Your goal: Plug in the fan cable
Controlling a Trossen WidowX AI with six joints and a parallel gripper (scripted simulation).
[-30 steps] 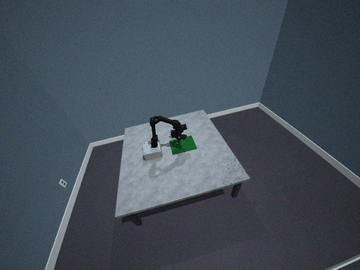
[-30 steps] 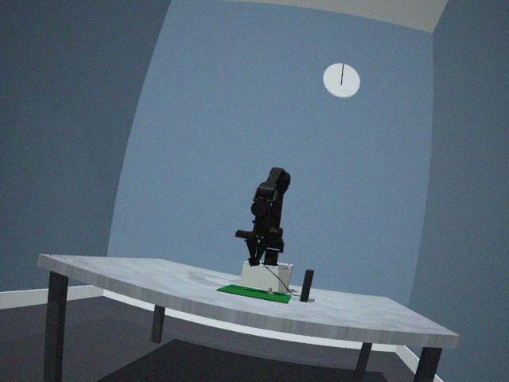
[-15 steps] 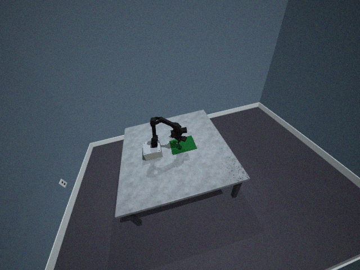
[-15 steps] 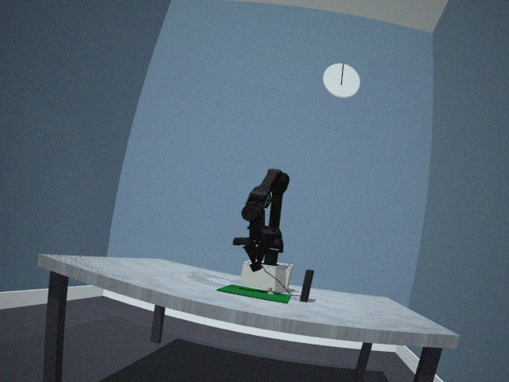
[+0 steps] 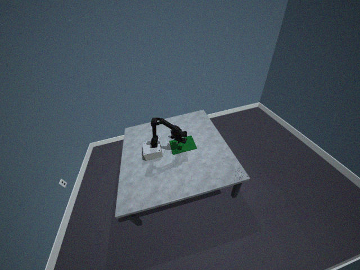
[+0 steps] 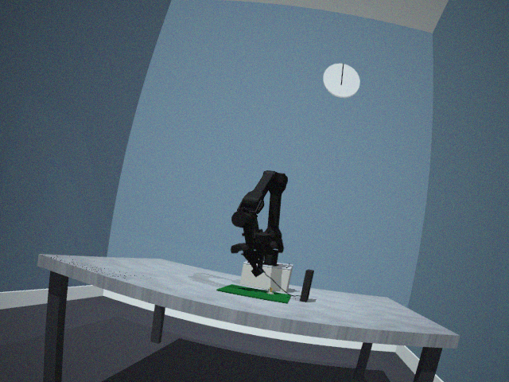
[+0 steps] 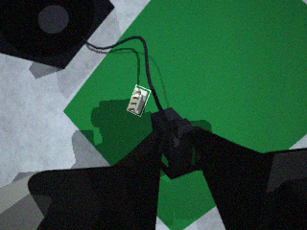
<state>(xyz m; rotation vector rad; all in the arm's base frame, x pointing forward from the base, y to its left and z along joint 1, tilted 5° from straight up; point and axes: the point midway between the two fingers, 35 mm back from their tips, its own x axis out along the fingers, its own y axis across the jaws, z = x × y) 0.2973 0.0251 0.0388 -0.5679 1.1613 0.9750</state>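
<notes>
Now: the board 10 cm below my gripper tip, 3 cm ahead of it and 2 cm to the left of it. From my gripper tip the other things lie so: black fan plug: 1 cm below, 1 cm behind; then square black fan: 18 cm to the left, 4 cm behind, 3 cm below.
</notes>
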